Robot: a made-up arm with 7 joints. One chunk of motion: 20 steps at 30 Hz.
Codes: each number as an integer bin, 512 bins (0 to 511) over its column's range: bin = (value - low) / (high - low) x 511, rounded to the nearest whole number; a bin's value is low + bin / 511 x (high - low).
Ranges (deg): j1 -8..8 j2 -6..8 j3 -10..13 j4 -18..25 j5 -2..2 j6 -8..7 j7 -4..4
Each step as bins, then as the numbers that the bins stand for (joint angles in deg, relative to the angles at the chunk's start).
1 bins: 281 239 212 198 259 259 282
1 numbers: 0.80 0.55 -0.46 -1.34 0.03 -0.40 0.41
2 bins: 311 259 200 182 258 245 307
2 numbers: 1.74 1.10 -1.00 -2.68 0.02 -0.81 0.81
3 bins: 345 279 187 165 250 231 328
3 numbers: 2.80 1.64 -1.58 -4.12 -0.04 -1.22 1.14
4 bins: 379 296 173 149 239 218 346
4 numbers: 3.87 2.11 -2.21 -5.46 -0.13 -1.60 1.42
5 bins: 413 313 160 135 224 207 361
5 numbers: 4.93 2.58 -2.80 -6.64 -0.25 -1.92 1.65
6 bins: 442 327 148 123 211 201 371
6 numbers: 5.84 2.96 -3.34 -7.65 -0.35 -2.10 1.81
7 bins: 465 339 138 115 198 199 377
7 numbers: 6.56 3.29 -3.79 -8.32 -0.45 -2.16 1.90
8 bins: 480 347 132 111 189 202 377
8 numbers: 7.03 3.51 -4.06 -8.66 -0.52 -2.07 1.90
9 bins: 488 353 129 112 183 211 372
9 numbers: 7.28 3.67 -4.19 -8.58 -0.57 -1.81 1.82
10 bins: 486 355 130 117 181 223 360
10 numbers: 7.22 3.73 -4.15 -8.15 -0.58 -1.45 1.64
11 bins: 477 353 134 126 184 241 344
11 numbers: 6.94 3.67 -3.97 -7.40 -0.56 -0.93 1.39
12 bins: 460 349 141 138 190 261 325
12 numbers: 6.40 3.56 -3.65 -6.39 -0.51 -0.34 1.09
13 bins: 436 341 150 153 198 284 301
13 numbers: 5.65 3.34 -3.25 -5.13 -0.45 0.34 0.71
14 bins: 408 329 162 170 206 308 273
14 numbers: 4.77 3.01 -2.71 -3.69 -0.39 1.04 0.27
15 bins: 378 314 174 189 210 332 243
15 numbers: 3.84 2.60 -2.17 -2.10 -0.36 1.75 -0.20
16 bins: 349 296 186 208 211 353 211
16 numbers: 2.93 2.11 -1.63 -0.50 -0.35 2.36 -0.70
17 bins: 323 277 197 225 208 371 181
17 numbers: 2.11 1.59 -1.13 0.93 -0.37 2.89 -1.17
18 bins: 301 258 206 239 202 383 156
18 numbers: 1.42 1.07 -0.73 2.11 -0.42 3.24 -1.56
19 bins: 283 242 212 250 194 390 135
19 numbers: 0.86 0.63 -0.46 3.04 -0.48 3.45 -1.89
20 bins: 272 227 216 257 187 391 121
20 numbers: 0.52 0.22 -0.28 3.63 -0.54 3.48 -2.11
